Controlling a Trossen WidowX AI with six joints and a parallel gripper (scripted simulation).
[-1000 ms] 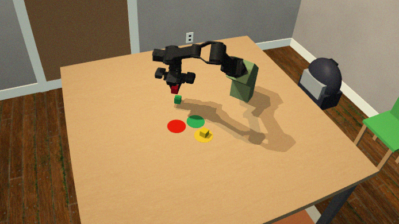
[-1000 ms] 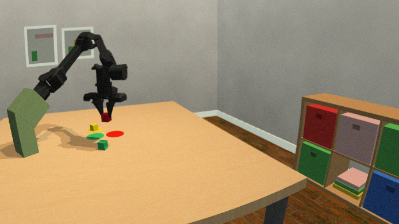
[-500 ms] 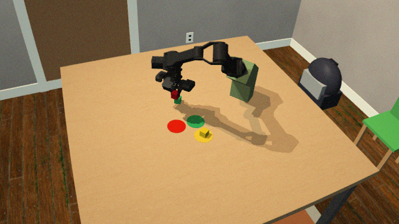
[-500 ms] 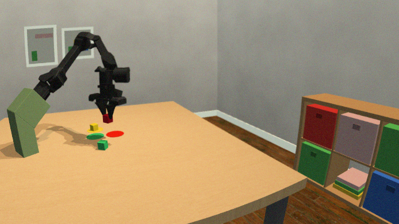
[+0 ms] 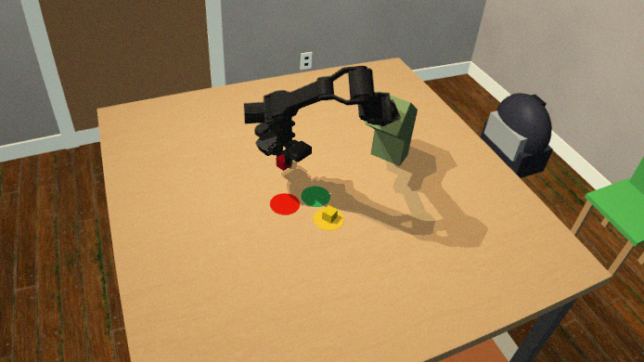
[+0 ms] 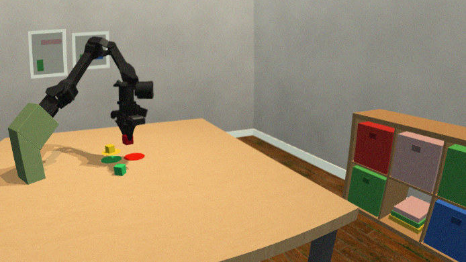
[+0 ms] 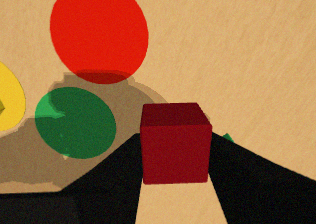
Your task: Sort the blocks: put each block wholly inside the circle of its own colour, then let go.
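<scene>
Now: hand 1 cm past the red circle, 8 cm to the right of it and 13 cm above it. Also, from my hand: green circle 10 cm behind, 4 cm to the left, 13 cm below; then red block 3 cm below; then green block 1 cm behind, 10 cm to the right, 12 cm below.
</scene>
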